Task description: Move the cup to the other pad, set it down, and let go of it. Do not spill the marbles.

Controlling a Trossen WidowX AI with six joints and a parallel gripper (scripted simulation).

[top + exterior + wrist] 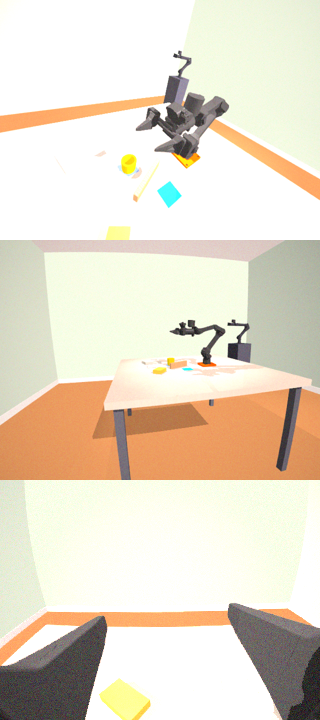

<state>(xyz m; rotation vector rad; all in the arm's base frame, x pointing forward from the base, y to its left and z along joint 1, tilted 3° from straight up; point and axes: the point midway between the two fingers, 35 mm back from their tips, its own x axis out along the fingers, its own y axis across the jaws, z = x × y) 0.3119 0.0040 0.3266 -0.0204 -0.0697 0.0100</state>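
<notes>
My gripper tip is 29 cm above the yellow cup, 13 cm to the left of it and 4 cm past it. The rest, counted from my gripper tip: pale slab (33 cm to the right, 32 cm below, 12 cm ahead); then tan wooden bar (31 cm below, 8 cm behind, 3 cm to the right); then cyan pad (34 cm below, 12 cm behind, 8 cm to the left).
</notes>
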